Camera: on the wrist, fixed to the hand. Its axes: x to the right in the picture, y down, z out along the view.
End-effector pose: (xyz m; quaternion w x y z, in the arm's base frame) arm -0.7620 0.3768 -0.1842 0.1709 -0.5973 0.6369 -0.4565
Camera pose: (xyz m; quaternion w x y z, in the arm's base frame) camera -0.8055 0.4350 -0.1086 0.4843 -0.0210 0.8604 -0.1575
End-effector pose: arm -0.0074 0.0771 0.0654 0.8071 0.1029 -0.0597 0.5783
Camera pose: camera 0.0229 0.0696 -0.0347 0.1716 0.0711 -0.1802 0.9659
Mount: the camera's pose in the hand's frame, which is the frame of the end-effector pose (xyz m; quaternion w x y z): -0.0187 -0.0407 -0.0948 0.7152 -0.0068 -0.0769 0.6947
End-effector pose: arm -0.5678 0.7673 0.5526 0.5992 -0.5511 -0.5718 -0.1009
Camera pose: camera -0.5500 0.6691 0.5847 0.4509 -0.8032 -0.0715 0.3826
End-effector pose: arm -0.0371 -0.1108 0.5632 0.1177 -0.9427 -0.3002 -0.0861
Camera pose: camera -0.0847 -0.1147 0.6565 0.1145 -0.8901 0.4317 0.0906
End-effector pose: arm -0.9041 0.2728 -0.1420 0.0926 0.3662 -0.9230 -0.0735
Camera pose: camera -0.8425 0.2499 -0.0603 0.0488 -0.3856 -0.9211 -0.0227
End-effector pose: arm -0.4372 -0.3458 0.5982 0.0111 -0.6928 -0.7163 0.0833
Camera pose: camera -0.4643 -0.3556 0.6990 0.1097 0.9867 0.0324 -0.1157
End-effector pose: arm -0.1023 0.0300 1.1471 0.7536 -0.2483 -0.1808 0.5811
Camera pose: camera -0.0220 -0.0118 1.0943 0.1197 -0.2636 -0.0187 0.9570
